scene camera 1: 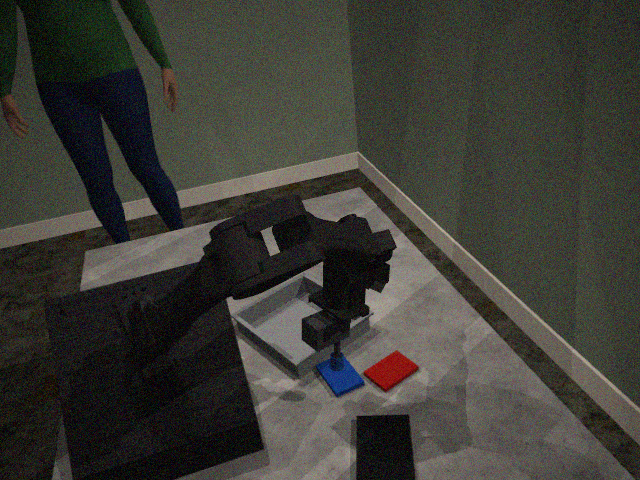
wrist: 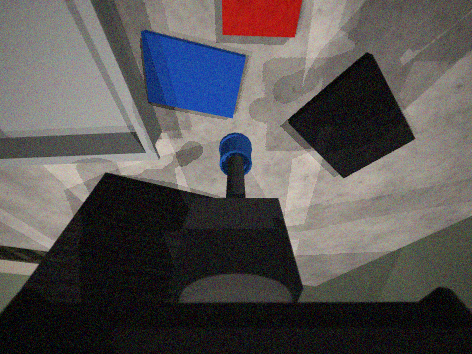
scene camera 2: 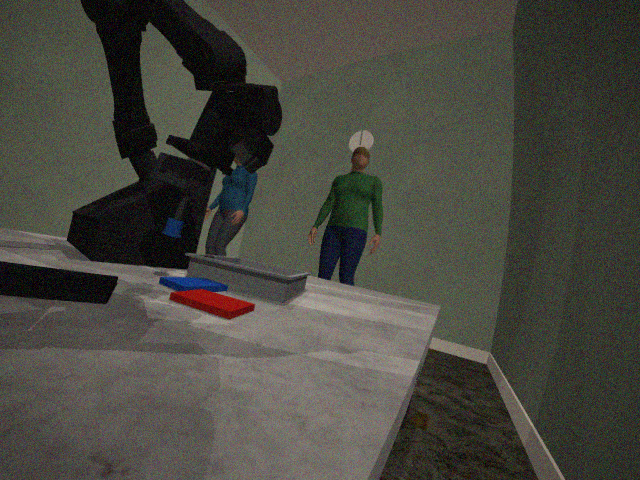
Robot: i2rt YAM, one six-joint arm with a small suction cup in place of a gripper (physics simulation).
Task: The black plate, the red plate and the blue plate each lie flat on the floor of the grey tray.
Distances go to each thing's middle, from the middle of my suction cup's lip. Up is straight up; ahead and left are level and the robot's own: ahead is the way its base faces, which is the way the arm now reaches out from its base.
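My suction cup is 2 cm short of the blue plate [scene camera 1: 341, 382], 5 cm to the right of it and 9 cm above it. There is a red plate [scene camera 2: 214, 303] that, measured from my suction cup, is 12 cm ahead, 1 cm to the left and 9 cm below. I see a grey tray [scene camera 1: 273, 322] as well, 1 cm ahead of my suction cup, 23 cm to the left of it and 7 cm below it, while the black plate [scene camera 1: 381, 439] is 1 cm ahead of my suction cup, 15 cm to the right of it and 8 cm below it.
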